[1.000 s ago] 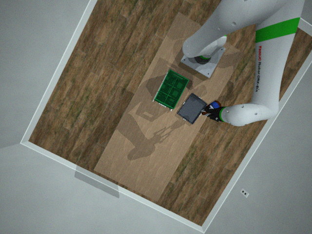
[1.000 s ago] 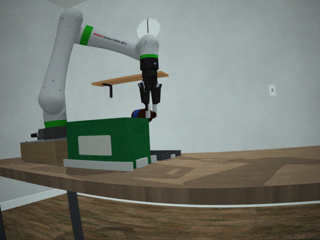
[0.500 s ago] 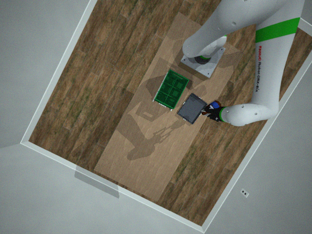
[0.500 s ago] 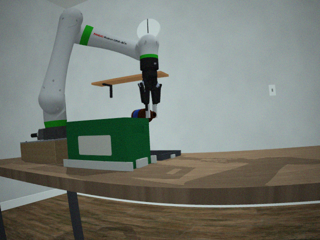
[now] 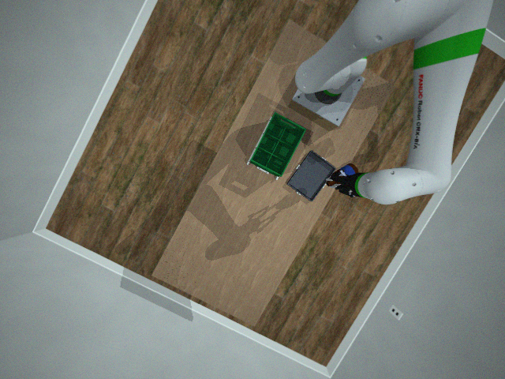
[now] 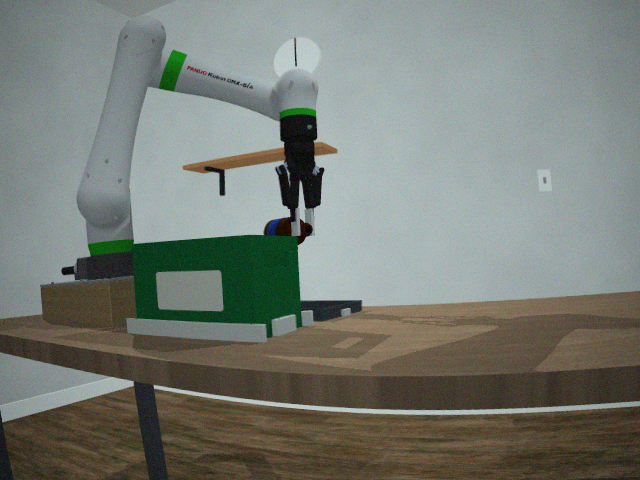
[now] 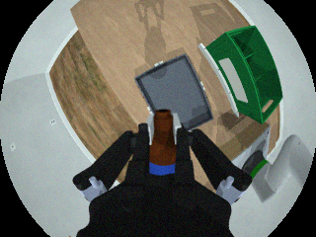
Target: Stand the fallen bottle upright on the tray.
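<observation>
My hand is 40 mm past the bottle, 30 mm to the right of it and 20 mm above it. From my hand the other things lie so: green crate 80 mm behind, 320 mm to the right, 140 mm below; then tray 10 mm behind, 50 mm to the right, 210 mm below.
</observation>
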